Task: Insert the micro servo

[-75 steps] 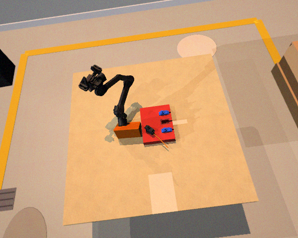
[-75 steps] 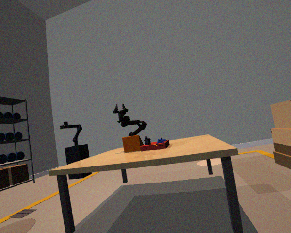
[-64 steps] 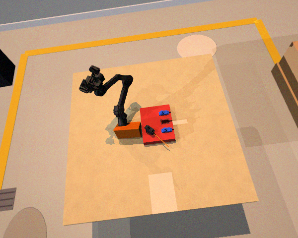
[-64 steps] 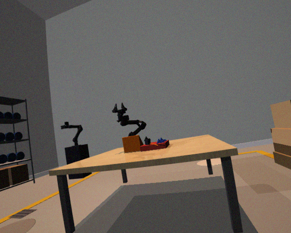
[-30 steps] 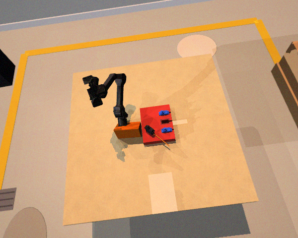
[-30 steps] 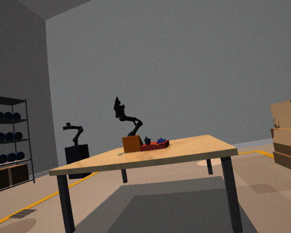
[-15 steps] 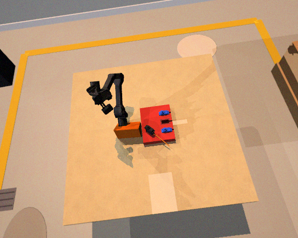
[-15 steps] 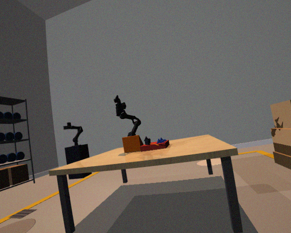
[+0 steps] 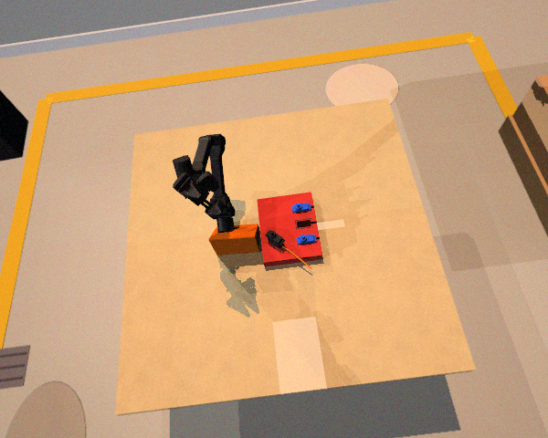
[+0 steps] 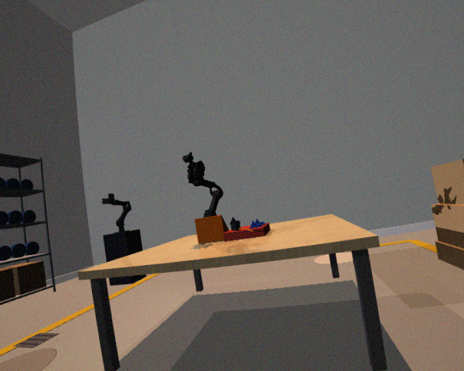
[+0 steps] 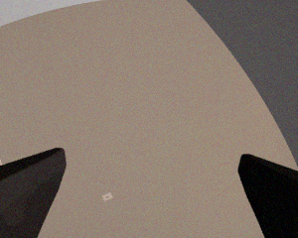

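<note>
The red deck is 190 mm ahead of my gripper tip, 130 mm to the left of it and 510 mm below it.
</note>
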